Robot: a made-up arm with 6 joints. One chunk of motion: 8 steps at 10 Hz.
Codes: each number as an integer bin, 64 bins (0 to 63) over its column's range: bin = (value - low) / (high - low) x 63, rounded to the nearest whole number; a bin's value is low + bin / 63 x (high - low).
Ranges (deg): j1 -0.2..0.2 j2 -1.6..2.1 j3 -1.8..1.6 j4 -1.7..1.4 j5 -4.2..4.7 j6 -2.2..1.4
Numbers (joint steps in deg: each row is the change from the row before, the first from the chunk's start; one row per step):
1: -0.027 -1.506 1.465 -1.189 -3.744 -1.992
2: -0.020 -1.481 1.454 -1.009 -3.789 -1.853
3: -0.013 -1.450 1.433 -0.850 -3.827 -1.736
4: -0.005 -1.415 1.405 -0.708 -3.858 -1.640
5: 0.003 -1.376 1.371 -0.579 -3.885 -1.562
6: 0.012 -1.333 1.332 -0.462 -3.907 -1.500
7: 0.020 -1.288 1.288 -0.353 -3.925 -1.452
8: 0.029 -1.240 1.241 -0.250 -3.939 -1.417
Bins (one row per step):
1: 27 2 60 10 3 4
2: 28 2 60 14 3 6
3: 29 3 60 17 3 8
4: 31 3 59 20 2 10
5: 32 4 59 23 2 11
6: 33 5 58 25 2 12
7: 35 5 57 27 2 13
8: 36 6 56 29 2 14

